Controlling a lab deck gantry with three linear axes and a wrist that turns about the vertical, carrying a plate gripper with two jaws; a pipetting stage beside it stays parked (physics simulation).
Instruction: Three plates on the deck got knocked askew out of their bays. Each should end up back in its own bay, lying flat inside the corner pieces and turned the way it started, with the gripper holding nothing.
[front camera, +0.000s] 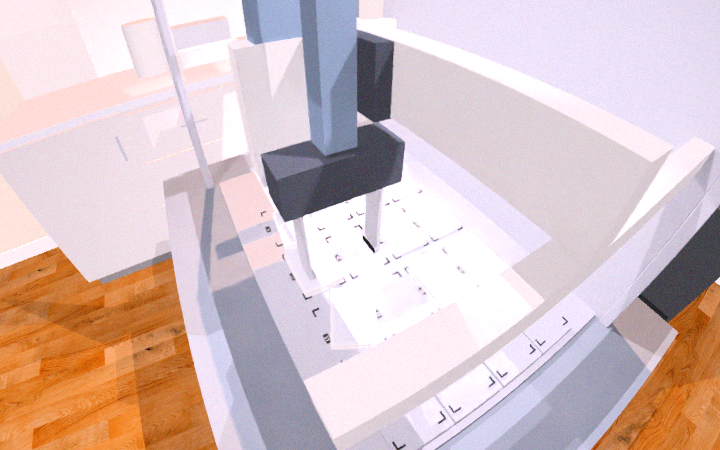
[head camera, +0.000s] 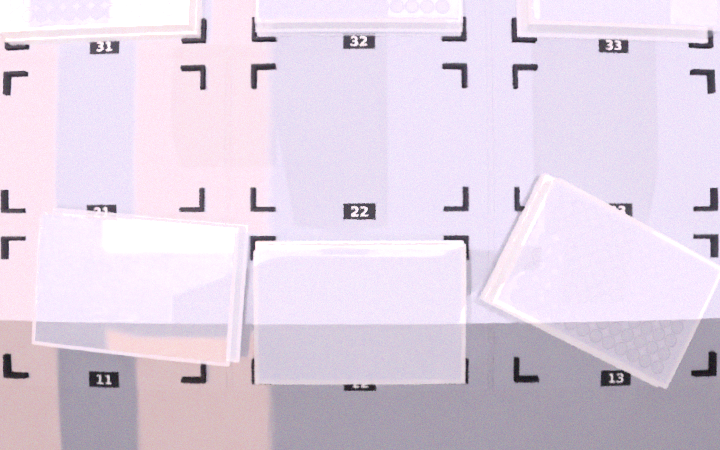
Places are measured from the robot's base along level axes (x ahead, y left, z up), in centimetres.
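Pixels of known places: gripper, between the fingertips: (front camera: 340, 258); robot's base, origin of its link: (front camera: 261, 213) (head camera: 11, 371).
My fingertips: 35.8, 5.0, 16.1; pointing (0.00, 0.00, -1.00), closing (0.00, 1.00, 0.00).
Ahead of a thing's pixels: the offset from my fingertips to its top centre, as dx, dy, dz. "spot": to the spot under its first point.
A clear-lidded plate {-26.5, +0.9, -14.4} (head camera: 138, 286) lies a little turned across the back corners of bay 11 and touches label 21. Another plate {+2.0, +0.9, -14.4} (head camera: 594, 265) (front camera: 351, 321) is strongly turned across bay 13 and covers its upper left corner piece. A plate {-13.0, -0.7, -14.6} (head camera: 359, 297) (front camera: 321, 287) lies square at bay 12. Above bay 22, parts of the plates at bays 31 {spot: -25.4, +17.5, -14.6} (head camera: 153, 10), 32 (head camera: 323, 10) and 33 {spot: +1.7, +17.4, -14.6} (head camera: 600, 11) show, and they look square. My gripper (front camera: 343, 261) is open, its jaws apart above the deck near the plate at bay 12, with no plate between them. The jaws do not show in the head view.
Black corner pieces mark the bays, with label 22 {spot: -13.0, +5.4, -16.1} (head camera: 359, 211) below the middle bay. The pale parked pipetting stage (front camera: 271, 95) stands behind the gripper. A pale cross beam (front camera: 398, 360) spans the near side, and a tall wall panel (front camera: 509, 132) runs along the right.
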